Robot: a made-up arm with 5 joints. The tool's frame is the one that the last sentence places.
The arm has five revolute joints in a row. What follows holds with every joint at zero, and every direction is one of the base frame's.
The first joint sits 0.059 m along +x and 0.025 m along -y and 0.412 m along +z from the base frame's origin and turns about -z.
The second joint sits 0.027 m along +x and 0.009 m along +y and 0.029 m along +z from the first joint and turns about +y.
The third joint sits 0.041 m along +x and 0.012 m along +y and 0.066 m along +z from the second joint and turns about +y.
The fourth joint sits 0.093 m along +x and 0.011 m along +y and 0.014 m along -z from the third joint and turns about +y.
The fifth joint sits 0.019 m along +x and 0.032 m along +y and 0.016 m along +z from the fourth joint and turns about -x.
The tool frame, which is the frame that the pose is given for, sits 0.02 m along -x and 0.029 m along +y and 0.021 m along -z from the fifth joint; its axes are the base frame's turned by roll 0, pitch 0 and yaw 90 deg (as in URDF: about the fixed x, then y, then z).
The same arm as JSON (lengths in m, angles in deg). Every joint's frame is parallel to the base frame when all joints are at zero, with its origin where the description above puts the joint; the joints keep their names.
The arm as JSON. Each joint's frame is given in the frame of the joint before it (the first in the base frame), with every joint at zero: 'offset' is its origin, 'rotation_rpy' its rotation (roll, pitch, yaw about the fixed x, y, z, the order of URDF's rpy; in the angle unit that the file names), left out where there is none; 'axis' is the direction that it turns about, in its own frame. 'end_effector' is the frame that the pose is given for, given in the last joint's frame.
{"length_unit": "m", "angle_unit": "deg", "chain": [{"id": "joint 1", "offset": [0.059, -0.025, 0.412], "axis": "-z"}, {"id": "joint 2", "offset": [0.027, 0.009, 0.029], "axis": "+y"}, {"id": "joint 3", "offset": [0.041, 0.012, 0.066], "axis": "+y"}, {"id": "joint 4", "offset": [0.093, 0.011, -0.014], "axis": "+y"}, {"id": "joint 5", "offset": [0.019, 0.032, 0.016], "axis": "-x"}], "end_effector": {"offset": [-0.02, 0.029, -0.021], "rotation_rpy": [0.0, 0.0, 90.0]}}
